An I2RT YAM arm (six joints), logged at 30 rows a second.
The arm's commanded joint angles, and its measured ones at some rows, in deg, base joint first. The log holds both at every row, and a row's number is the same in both.
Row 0, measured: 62.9 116.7 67.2 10.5 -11.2 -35.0
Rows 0 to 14, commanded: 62.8 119.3 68.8 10.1 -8.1 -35.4; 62.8 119.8 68.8 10.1 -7.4 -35.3; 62.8 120.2 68.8 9.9 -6.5 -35.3; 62.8 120.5 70.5 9.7 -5.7 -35.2; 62.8 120.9 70.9 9.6 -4.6 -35.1; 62.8 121.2 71.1 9.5 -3.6 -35.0; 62.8 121.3 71.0 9.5 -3.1 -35.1; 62.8 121.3 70.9 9.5 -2.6 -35.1; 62.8 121.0 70.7 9.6 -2.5 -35.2; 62.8 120.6 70.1 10.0 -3.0 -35.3; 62.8 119.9 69.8 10.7 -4.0 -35.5; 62.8 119.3 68.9 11.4 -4.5 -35.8; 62.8 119.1 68.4 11.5 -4.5 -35.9; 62.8 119.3 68.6 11.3 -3.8 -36.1; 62.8 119.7 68.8 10.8 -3.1 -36.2
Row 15, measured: 63.0 119.9 69.6 10.9 -5.1 -35.7
